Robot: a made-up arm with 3 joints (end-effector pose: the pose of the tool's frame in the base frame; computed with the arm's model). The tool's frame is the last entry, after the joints.
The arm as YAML. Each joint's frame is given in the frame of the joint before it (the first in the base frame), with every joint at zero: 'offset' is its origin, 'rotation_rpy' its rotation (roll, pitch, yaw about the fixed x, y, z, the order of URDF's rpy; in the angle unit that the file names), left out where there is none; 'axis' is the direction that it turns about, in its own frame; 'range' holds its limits. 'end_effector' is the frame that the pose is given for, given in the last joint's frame.
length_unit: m
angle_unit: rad
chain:
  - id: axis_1
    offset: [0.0, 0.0, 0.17]
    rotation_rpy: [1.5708, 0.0, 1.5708]
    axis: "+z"
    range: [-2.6, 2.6]
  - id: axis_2
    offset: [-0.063, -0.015, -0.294]
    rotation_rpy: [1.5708, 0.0, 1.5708]
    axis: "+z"
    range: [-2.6, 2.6]
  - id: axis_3
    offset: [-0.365, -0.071, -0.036]
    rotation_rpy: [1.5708, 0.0, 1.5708]
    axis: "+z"
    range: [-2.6, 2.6]
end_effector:
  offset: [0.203, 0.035, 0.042]
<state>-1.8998 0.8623 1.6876</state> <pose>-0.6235 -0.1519 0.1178 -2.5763 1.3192 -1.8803</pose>
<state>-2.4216 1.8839 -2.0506</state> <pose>-0.5601 0.3615 0.2056 1.3290 -0.2576 1.4232</pose>
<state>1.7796 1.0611 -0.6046</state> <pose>-0.5194 0.3063 0.0452 1.6818 0.4194 1.1157</pose>
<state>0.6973 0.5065 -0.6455</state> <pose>-0.3526 0.0779 -0.2238 0.4073 0.7524 -0.2951</pose>
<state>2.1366 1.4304 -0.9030</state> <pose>-0.6023 0.2464 0.0461 1.6505 0.3407 1.4787</pose>
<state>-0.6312 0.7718 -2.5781</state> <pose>-0.6797 -0.2446 0.2370 0.3299 -0.9128 -3.0050</pose>
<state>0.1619 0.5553 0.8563</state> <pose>-0.4341 0.1260 -0.1217 0.5365 0.2209 0.9635</pose>
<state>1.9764 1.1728 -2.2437</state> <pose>-0.6577 0.0950 -0.0935 -2.0586 1.2384 -2.4043</pose>
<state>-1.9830 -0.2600 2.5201</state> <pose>-0.4588 -0.3564 0.3360 2.0191 0.4665 -2.6460</pose>
